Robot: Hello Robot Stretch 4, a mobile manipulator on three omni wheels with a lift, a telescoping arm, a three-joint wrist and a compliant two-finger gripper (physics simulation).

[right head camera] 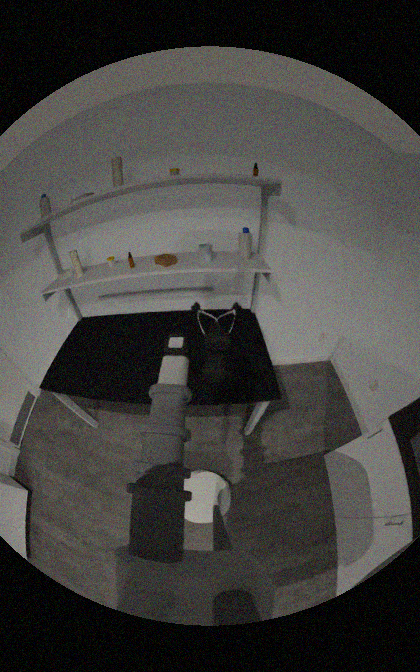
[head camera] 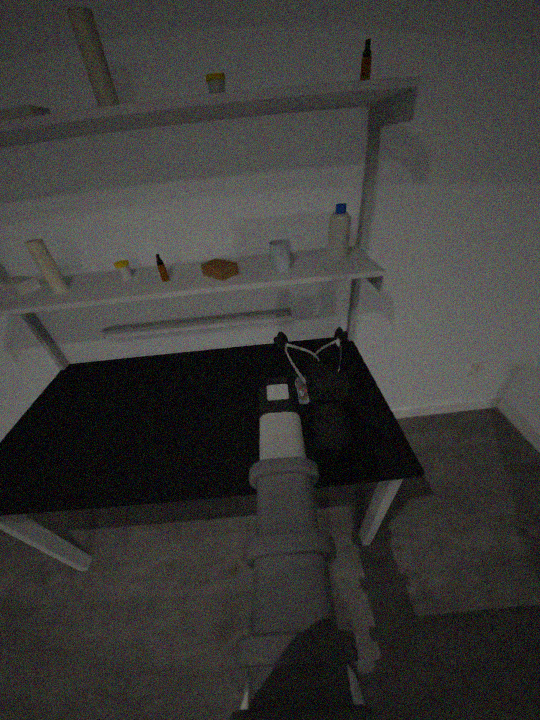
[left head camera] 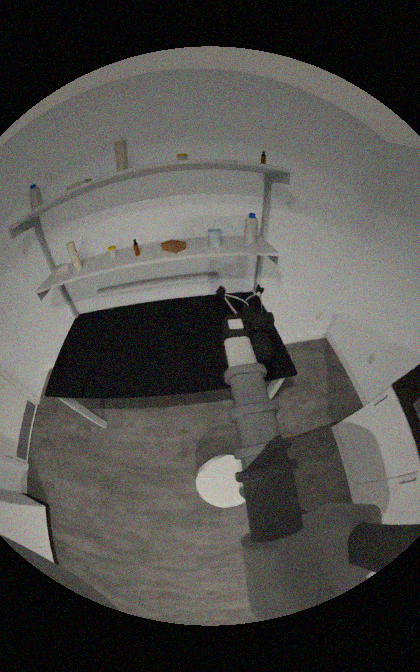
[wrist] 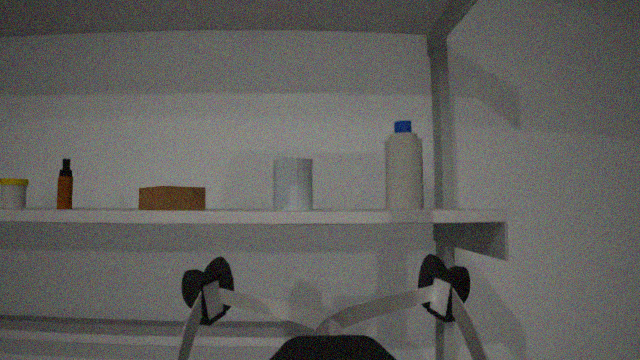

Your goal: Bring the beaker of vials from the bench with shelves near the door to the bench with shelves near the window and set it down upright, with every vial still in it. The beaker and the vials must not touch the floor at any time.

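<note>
The beaker of vials (head camera: 302,391) stands on the black bench top (head camera: 145,424) (left head camera: 140,350) (right head camera: 110,350). A narrow part of it, with red specks, shows beside the gripper's left finger in the head camera view; the rest is hidden behind the gripper. It does not show in the wrist view and is hidden in both side head views. My gripper (head camera: 310,336) (left head camera: 240,290) (right head camera: 216,307) (wrist: 325,278) is open, with nothing between its fingertips. It is above the right part of the bench and points toward the back wall, its fingertips past the beaker in the head view.
The lower shelf (head camera: 174,290) (wrist: 340,216) holds a pale empty-looking cylinder (head camera: 280,255) (wrist: 293,184), a blue-capped bottle (head camera: 338,232) (wrist: 404,171), a brown block (head camera: 220,268) (wrist: 172,198) and small bottles. An upper shelf (head camera: 232,110) is above. A shelf post (wrist: 442,125) stands at the right.
</note>
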